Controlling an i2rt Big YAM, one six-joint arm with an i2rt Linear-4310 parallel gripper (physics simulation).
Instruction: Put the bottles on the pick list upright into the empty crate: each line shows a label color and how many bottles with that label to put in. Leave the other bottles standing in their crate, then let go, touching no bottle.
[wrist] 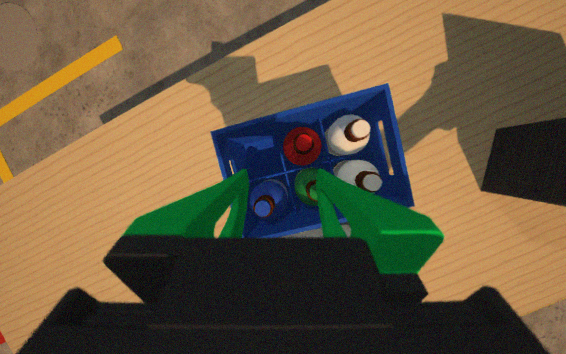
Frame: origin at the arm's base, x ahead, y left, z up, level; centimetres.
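Seen in the pictures: gripper, fingertip midpoint: (282, 176).
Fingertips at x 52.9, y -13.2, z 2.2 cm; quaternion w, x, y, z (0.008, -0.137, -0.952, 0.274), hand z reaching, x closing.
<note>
A point is followed by its place in that frame.
The blue crate (398, 165) @(x 36.7, y -9.3, z -14.6 cm) stands in the middle of the wrist view. In its back row, the left compartment holds no bottle, a red bottle (302, 145) @(x 49.9, y -16.2, z -15.1 cm) stands in the middle and a white bottle (341, 140) @(x 42.8, y -15.4, z -19.2 cm) at the right. In its front row are a blue bottle (275, 193) @(x 56.7, y -9.4, z -19.3 cm), a green bottle (303, 187) @(x 51.5, y -9.2, z -18.9 cm) and a light grey bottle (351, 171) @(x 42.4, y -9.6, z -19.4 cm). My gripper (282, 176) @(x 52.9, y -13.2, z 2.2 cm) is partly open and empty, above the crate; its right finger hides part of the green bottle. A grey edge shows in front of the crate, mostly hidden by the gripper. The pick list does not show.
The crate stands on a wooden table (125, 165) @(x 94.4, y -25.1, z -31.3 cm). A black block (530, 162) @(x 8.1, y -1.8, z -23.0 cm) is at the right edge. A dark strip (165, 86) runs along the table's far edge, with concrete floor and a yellow line (65, 77) beyond. Shadows lie behind and right of the crate.
</note>
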